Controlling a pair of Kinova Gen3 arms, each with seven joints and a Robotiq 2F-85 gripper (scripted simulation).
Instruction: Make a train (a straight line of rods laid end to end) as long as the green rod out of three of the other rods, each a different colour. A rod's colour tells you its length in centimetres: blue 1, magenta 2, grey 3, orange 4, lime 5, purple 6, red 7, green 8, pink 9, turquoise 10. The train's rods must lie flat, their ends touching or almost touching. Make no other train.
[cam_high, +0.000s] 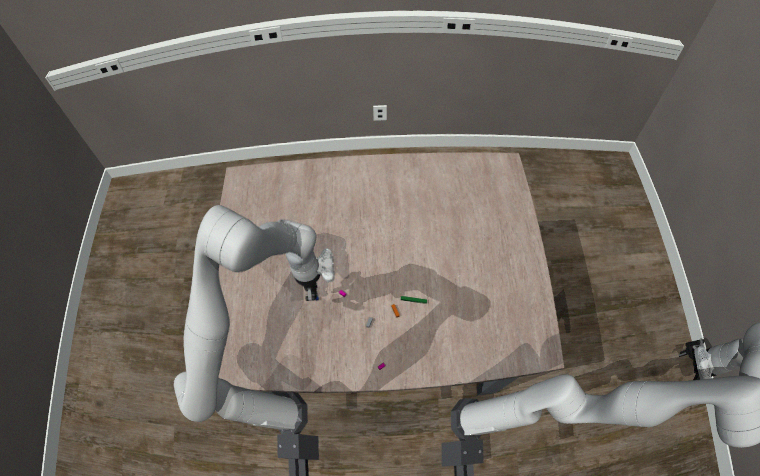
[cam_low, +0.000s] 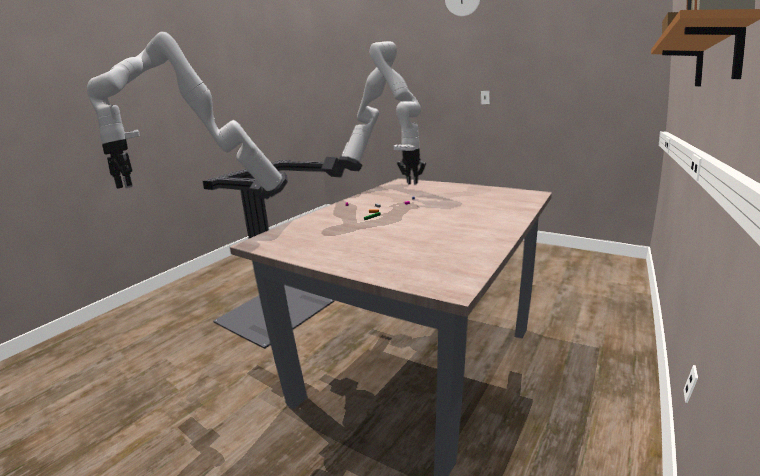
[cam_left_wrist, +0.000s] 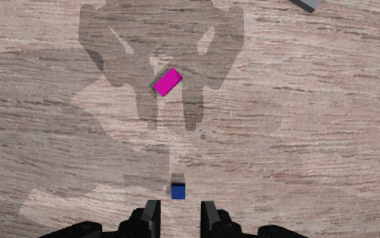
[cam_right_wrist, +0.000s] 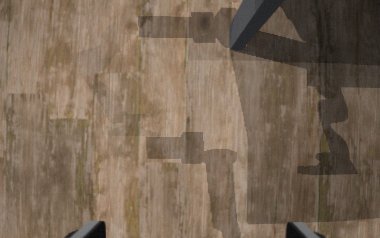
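My left hand is 80 mm above the blue rod. From my left hand the other things lie so: magenta rod (20 mm ahead, 80 mm to the right, 80 mm below); orange rod (30 mm behind, 240 mm to the right, 80 mm below); grey rod (70 mm behind, 160 mm to the right, 80 mm below).
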